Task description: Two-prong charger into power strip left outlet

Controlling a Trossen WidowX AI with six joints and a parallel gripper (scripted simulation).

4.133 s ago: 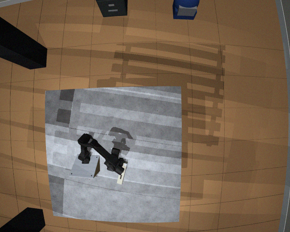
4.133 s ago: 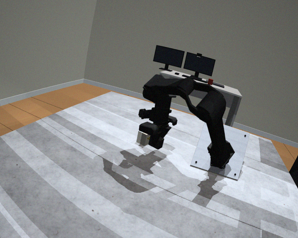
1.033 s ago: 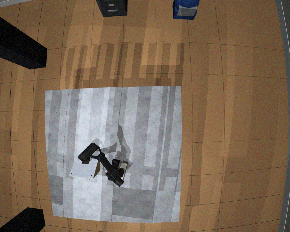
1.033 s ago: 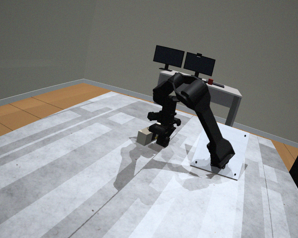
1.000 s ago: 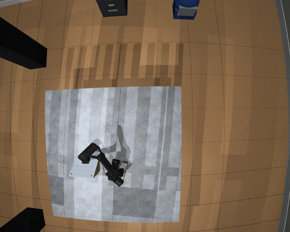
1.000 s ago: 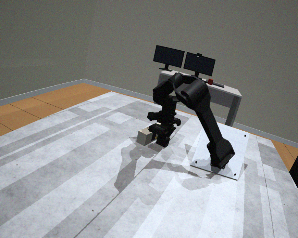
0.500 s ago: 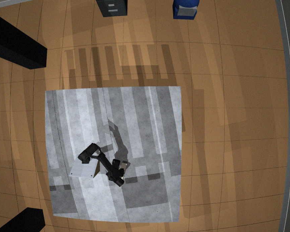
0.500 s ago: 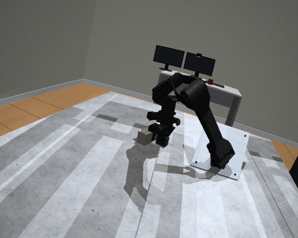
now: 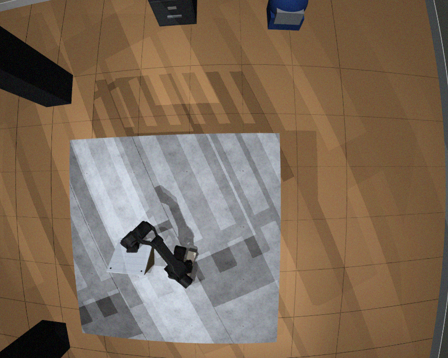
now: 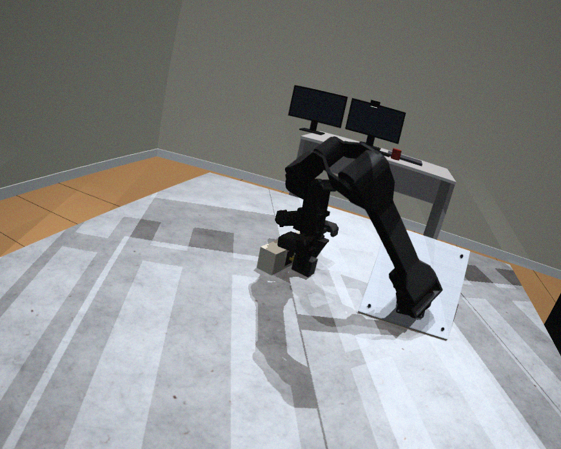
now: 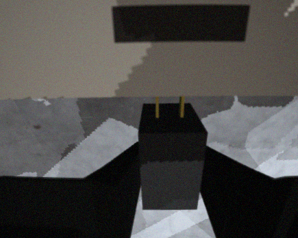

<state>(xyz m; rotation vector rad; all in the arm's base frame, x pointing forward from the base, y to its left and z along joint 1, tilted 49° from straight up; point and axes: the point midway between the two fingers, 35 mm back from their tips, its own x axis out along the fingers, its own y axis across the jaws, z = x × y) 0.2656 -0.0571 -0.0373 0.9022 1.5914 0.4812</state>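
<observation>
Right now the two-prong charger is 20 mm ahead of my gripper tip, 10 mm to the right of it and 10 mm above it.
</observation>
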